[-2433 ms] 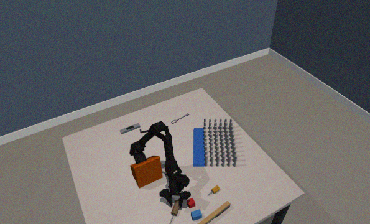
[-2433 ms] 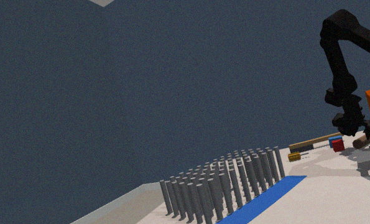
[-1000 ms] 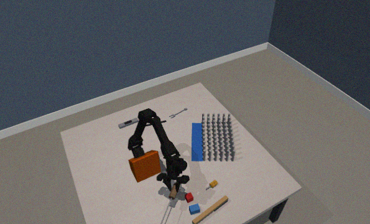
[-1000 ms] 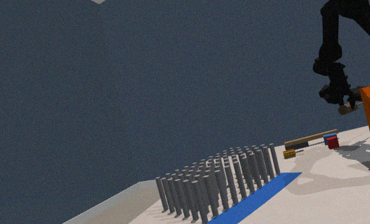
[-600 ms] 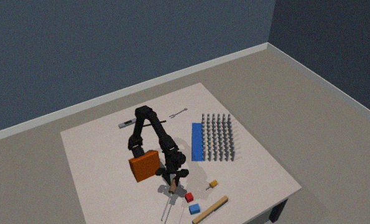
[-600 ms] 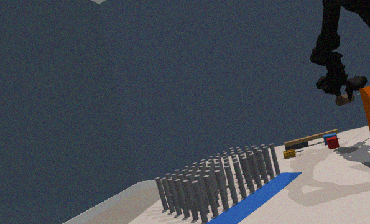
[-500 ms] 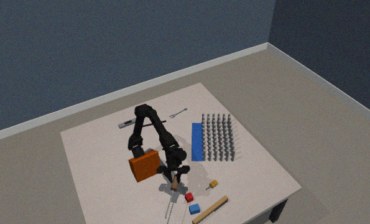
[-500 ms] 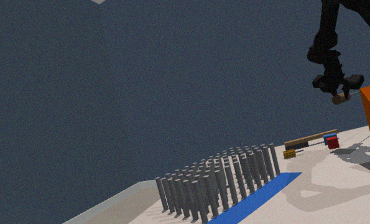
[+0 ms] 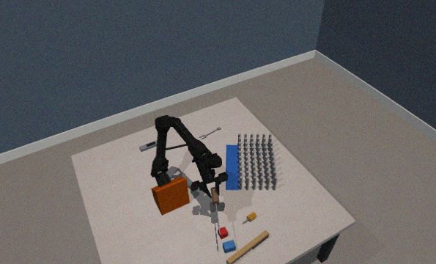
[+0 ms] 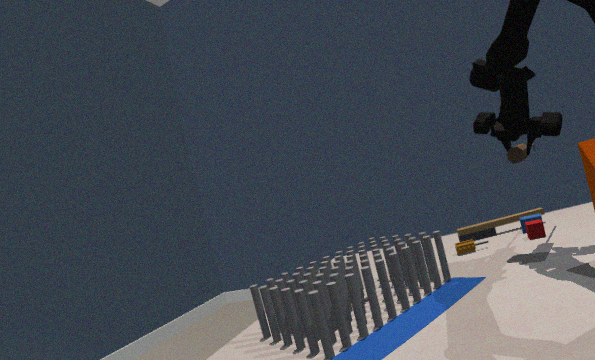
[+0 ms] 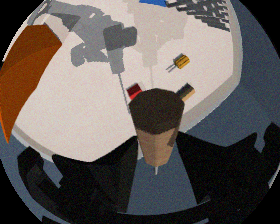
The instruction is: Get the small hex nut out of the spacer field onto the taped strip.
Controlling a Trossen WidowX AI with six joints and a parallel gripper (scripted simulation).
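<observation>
Now: gripper tip 31 cm short of the blue taped strip, 27 cm to the right of it and 23 cm above it. The rest, counted from my gripper tip: hook tool 5 cm behind, 9 cm to the right; blue cube 4 cm behind, 17 cm to the right, 21 cm below; red cube 2 cm behind, 9 cm to the right, 21 cm below.
</observation>
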